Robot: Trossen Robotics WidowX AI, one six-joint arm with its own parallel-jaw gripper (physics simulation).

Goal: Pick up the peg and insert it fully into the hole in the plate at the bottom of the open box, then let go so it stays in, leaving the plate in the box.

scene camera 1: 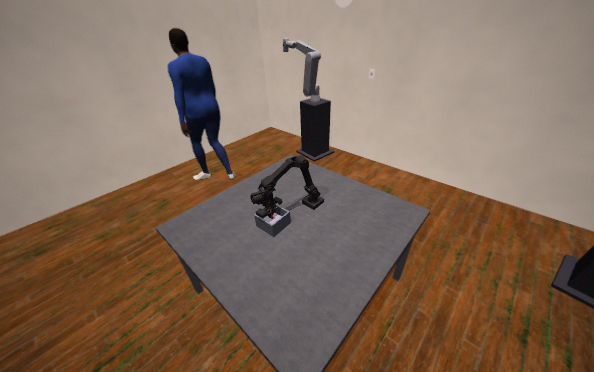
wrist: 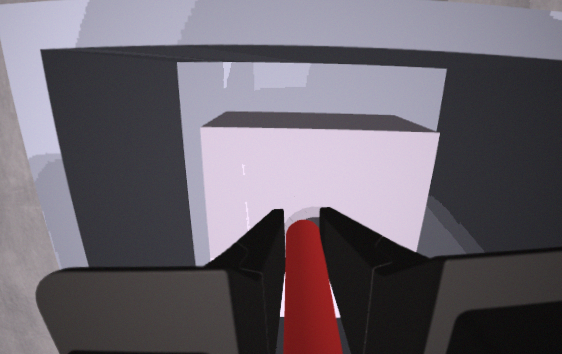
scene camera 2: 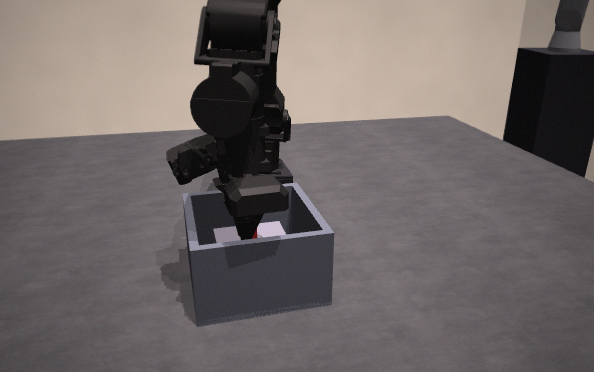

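Seen in the pictures: gripper, fingertip midpoint: (scene camera 1: 270, 217) (wrist: 301, 219) (scene camera 2: 244, 239); arm's base, origin of the base link: (scene camera 1: 312, 200).
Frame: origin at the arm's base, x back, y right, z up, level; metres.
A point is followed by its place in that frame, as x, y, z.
The red peg (wrist: 309, 295) @(-0.339, 0.023, 0.069) (scene camera 2: 255, 233) @(-0.341, 0.011, 0.038) (scene camera 1: 272, 214) @(-0.333, 0.010, 0.058) is between the fingers of my gripper (wrist: 301, 219) @(-0.340, 0.025, 0.030) (scene camera 2: 248, 237) @(-0.340, 0.025, 0.030), which is shut on it inside the open box. The pale pinkish plate (wrist: 320, 165) @(-0.337, 0.046, 0.024) (scene camera 2: 272, 229) @(-0.303, -0.010, 0.024) lies on the bottom of the grey box (wrist: 120, 175) @(-0.406, 0.032, 0.039) (scene camera 2: 265, 280) @(-0.410, 0.000, 0.014) (scene camera 1: 272, 228) @(-0.392, -0.075, 0.038). In the wrist view the rim of the plate's round hole shows between the fingertips, beyond the peg's near end. The peg and fingers hide most of the hole. How deep the peg's lower end sits cannot be seen.
The box walls stand close around the fingers on all sides. The box stands on the grey table (scene camera 1: 320, 265) @(-0.316, -0.413, -0.034) (scene camera 2: 425, 250) @(-0.273, -0.234, -0.034), in front of the arm's base (scene camera 1: 313, 201) @(-0.016, -0.024, 0.012). Beyond the table are a person in blue (scene camera 1: 194, 90) and a grey arm (scene camera 1: 311, 72) on a black pedestal (scene camera 1: 315, 127).
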